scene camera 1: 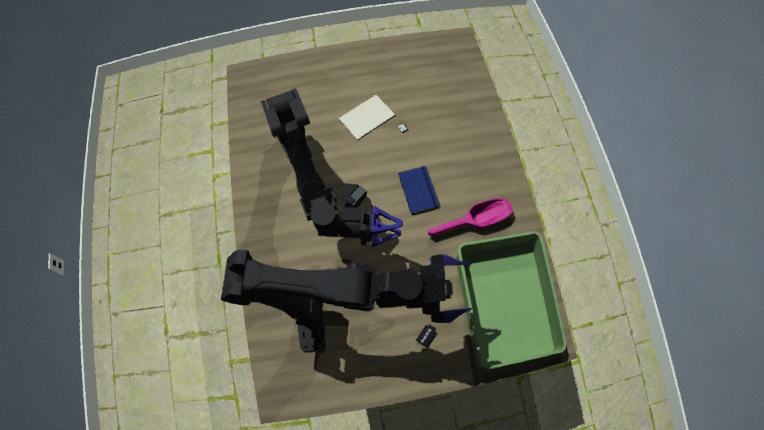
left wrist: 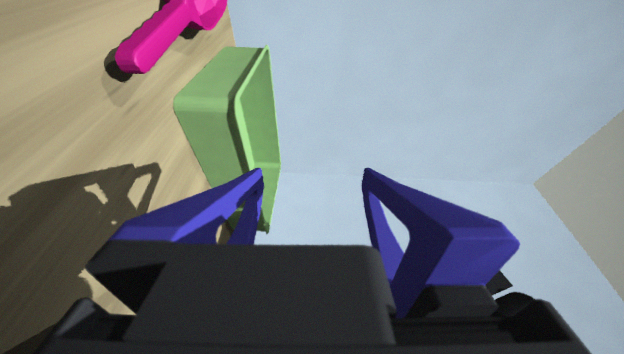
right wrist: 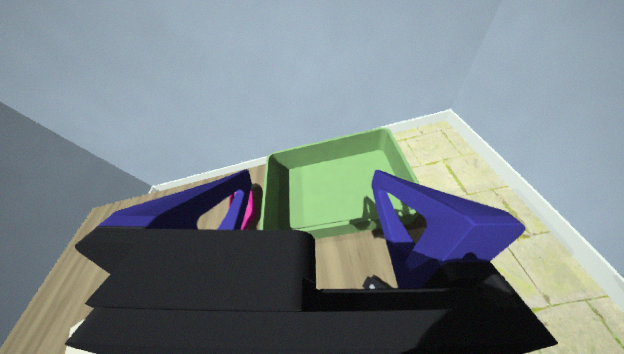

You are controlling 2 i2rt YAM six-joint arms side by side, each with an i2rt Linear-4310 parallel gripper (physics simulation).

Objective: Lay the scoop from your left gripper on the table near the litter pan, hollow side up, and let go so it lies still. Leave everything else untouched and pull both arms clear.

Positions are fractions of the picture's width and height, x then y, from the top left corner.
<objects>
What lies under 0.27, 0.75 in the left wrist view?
My left gripper.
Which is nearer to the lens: the cream board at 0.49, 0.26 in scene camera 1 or the green litter pan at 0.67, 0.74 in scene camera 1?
The green litter pan.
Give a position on a green litter pan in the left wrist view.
0.36, 0.31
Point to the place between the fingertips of my right gripper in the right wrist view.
At 0.50, 0.50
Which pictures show my left gripper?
Scene camera 1 and the left wrist view only.
</objects>
